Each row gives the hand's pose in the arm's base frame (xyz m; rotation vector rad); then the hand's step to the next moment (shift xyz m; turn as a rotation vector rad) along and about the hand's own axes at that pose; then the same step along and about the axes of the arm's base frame.
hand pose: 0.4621 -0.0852 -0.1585 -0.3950 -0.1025 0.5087
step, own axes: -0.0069 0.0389 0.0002 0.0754 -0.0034 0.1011
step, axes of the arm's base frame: -0.0237 0.0278 -0.0151 0.0477 0.0691 0.0942
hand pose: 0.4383 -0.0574 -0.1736 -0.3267 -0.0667 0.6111
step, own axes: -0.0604 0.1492 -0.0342 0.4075 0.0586 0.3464
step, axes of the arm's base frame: -0.1265 0.0705 -0.0781 0.2467 0.3762 0.2951
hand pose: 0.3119 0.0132 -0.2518 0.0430 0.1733 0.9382
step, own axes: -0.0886 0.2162 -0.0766 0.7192 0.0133 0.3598
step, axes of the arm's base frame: -0.2367 0.0536 -0.0398 0.4654 0.6010 0.2629
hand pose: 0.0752 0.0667 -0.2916 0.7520 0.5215 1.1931
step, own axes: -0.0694 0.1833 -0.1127 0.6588 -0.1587 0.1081
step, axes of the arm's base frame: -0.2170 -0.0060 0.0631 0.3753 0.5735 -0.0333
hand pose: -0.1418 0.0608 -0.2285 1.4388 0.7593 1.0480
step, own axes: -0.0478 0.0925 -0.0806 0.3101 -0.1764 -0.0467
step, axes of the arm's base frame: -0.1026 -0.0240 0.0790 0.0988 0.3246 -0.1196
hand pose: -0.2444 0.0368 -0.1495 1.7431 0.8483 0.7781
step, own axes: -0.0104 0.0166 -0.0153 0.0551 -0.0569 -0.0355
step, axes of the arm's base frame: -0.0151 -0.0051 0.0190 -0.0094 0.0776 -0.0377
